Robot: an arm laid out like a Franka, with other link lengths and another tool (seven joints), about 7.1 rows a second.
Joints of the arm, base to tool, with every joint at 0 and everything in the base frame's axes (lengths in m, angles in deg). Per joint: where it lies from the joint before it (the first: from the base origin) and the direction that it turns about. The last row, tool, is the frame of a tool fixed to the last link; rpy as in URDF.
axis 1: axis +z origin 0 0 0.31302
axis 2: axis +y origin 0 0 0
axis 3: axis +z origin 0 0 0.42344
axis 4: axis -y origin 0.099 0 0
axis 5: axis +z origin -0.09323 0 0.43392
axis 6: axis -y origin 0 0 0
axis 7: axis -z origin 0.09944 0 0
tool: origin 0.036 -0.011 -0.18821 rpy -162.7 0 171.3
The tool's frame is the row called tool.
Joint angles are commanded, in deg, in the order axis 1, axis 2, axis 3, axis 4, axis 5, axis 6, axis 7. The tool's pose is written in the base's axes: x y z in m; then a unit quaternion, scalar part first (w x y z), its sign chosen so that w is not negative. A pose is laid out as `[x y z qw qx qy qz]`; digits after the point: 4 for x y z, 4 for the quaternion.
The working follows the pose.
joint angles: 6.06, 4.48, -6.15, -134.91, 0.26, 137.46, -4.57
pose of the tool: [0.6148 -0.0091 0.2663 0.0221 -0.0355 -0.9873 0.1535]
Where each joint sits with the arm in this pose, in the base's axes (m; each line is computed from the numbers above, not from the rounded line before):
axis 1: 0.0000 0.0000 0.3130
axis 2: 0.0000 0.0000 0.3130
axis 3: 0.0329 0.0035 0.7352
axis 4: 0.1316 0.0033 0.7275
axis 5: 0.4849 0.0006 0.4589
axis 6: 0.4849 0.0006 0.4589
axis 7: 0.5843 0.0001 0.4556
the tool: 0.6148 -0.0091 0.2663

